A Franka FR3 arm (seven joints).
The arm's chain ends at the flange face. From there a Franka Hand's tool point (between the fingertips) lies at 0.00 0.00 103.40 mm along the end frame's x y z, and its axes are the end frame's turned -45 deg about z.
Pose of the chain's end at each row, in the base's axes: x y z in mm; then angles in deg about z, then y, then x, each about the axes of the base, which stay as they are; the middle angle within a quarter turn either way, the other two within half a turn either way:
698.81, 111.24, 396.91, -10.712, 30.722, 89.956
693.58, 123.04, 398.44, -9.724, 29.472, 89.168
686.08, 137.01, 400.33, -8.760, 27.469, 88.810
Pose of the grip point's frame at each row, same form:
751.63, 22.35, 396.98, -55.712, 30.722, 89.956
744.45, 33.03, 399.75, -54.724, 29.472, 89.168
733.78, 45.29, 402.24, -53.760, 27.469, 88.810

